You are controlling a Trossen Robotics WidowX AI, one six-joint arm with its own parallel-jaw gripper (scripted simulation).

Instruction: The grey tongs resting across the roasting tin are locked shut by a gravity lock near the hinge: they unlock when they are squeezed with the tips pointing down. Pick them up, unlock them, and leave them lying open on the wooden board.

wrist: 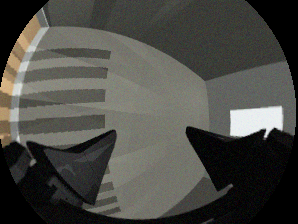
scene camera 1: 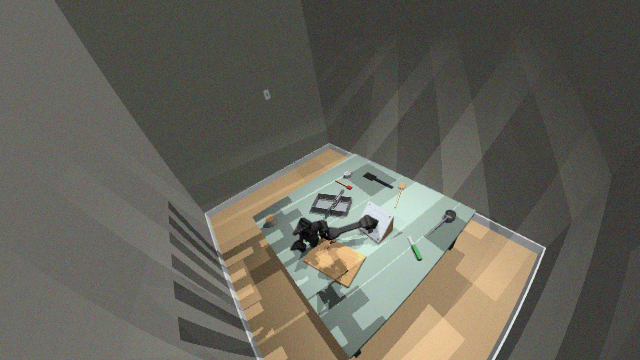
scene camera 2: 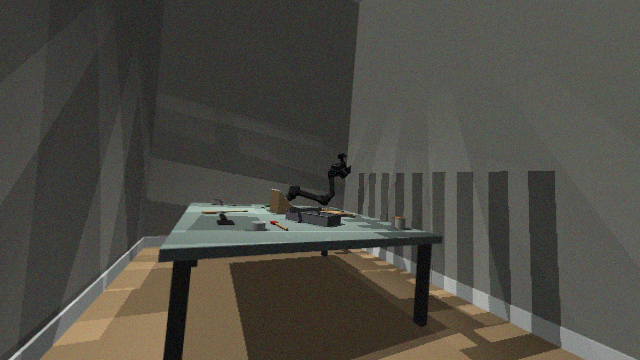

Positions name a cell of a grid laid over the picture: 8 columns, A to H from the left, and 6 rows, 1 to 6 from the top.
Labels:
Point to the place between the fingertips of my gripper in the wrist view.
E4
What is my gripper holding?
Nothing.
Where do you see a wooden board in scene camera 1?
E5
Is my gripper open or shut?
Open.

